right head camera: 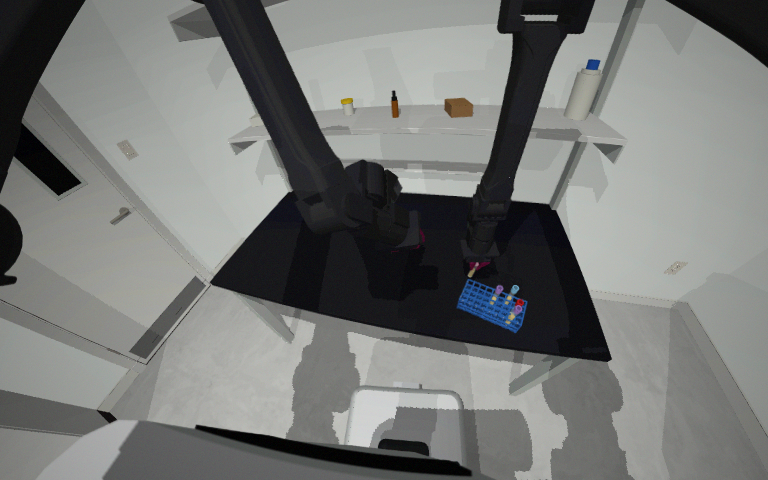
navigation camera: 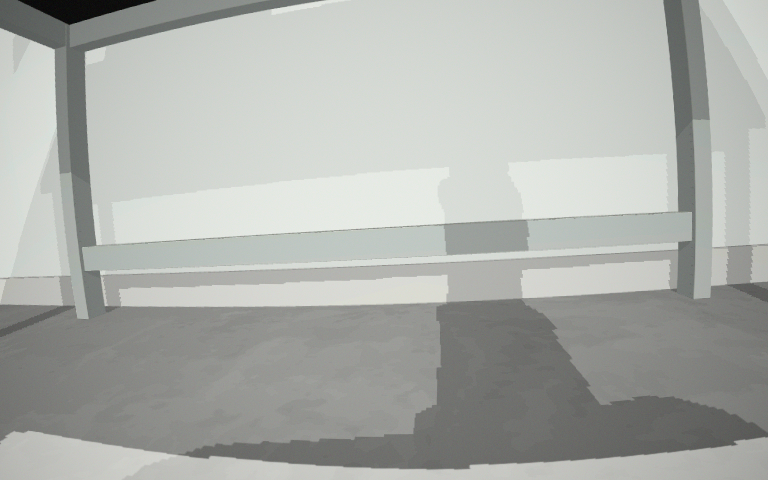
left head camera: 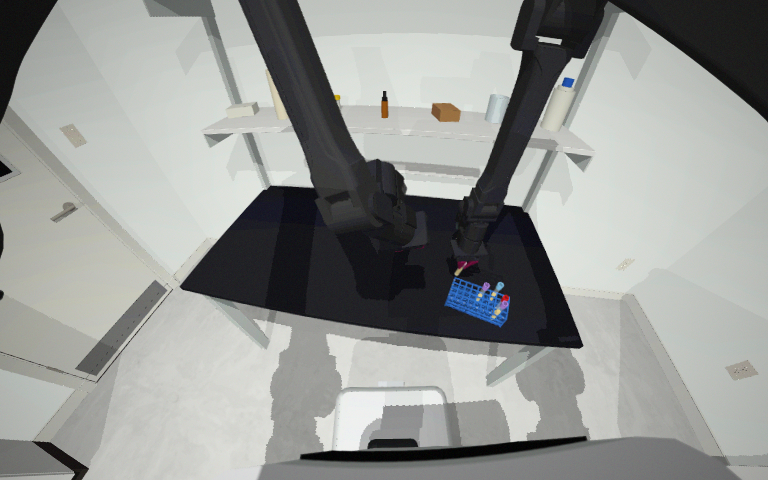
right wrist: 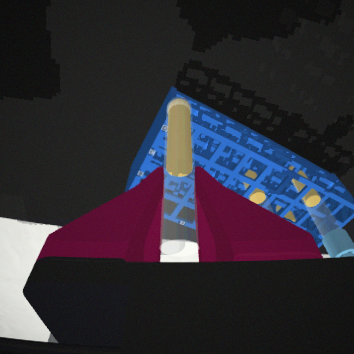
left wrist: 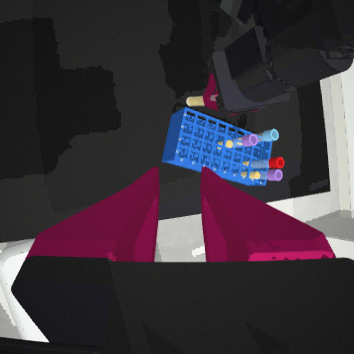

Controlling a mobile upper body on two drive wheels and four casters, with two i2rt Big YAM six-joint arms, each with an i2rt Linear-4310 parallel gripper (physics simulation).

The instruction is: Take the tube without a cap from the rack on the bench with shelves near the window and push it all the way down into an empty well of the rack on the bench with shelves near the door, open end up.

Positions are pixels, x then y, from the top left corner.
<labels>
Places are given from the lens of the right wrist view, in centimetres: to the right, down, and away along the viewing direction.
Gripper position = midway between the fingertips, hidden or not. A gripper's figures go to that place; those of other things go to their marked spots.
my right gripper (right wrist: 178, 177): 0, 0, 13
clear uncapped tube (right wrist: 178, 228): 0, 2, 10
</labels>
